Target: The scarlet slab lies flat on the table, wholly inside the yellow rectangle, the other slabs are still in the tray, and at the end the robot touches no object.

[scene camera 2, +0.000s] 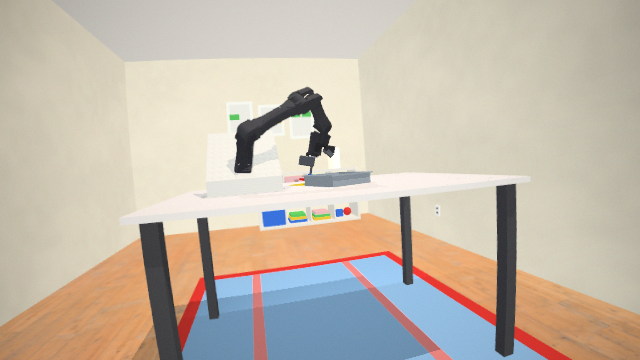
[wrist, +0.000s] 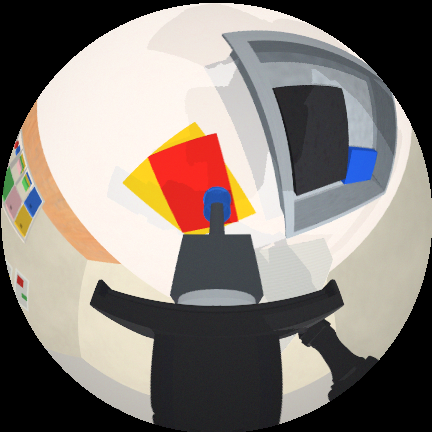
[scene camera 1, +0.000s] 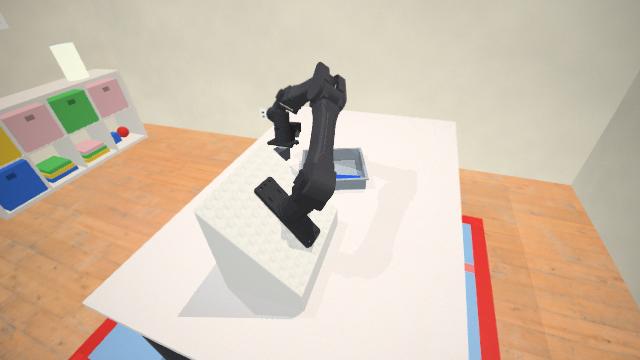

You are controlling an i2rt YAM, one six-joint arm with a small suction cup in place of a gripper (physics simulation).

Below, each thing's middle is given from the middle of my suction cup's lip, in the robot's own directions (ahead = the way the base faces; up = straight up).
Scene:
Right now the scarlet slab (wrist: 184, 171) is 2 cm to the left of my suction cup, 2 cm below it and 1 cm ahead of it. Also, from my suction cup: yellow rectangle (wrist: 141, 181) (3 cm to the left, 3 cm below, 2 cm behind); black slab (wrist: 314, 117) (12 cm to the right, 8 cm ahead, 3 cm below); grey tray (scene camera 1: 348, 161) (16 cm to the right, 10 cm ahead, 1 cm below).

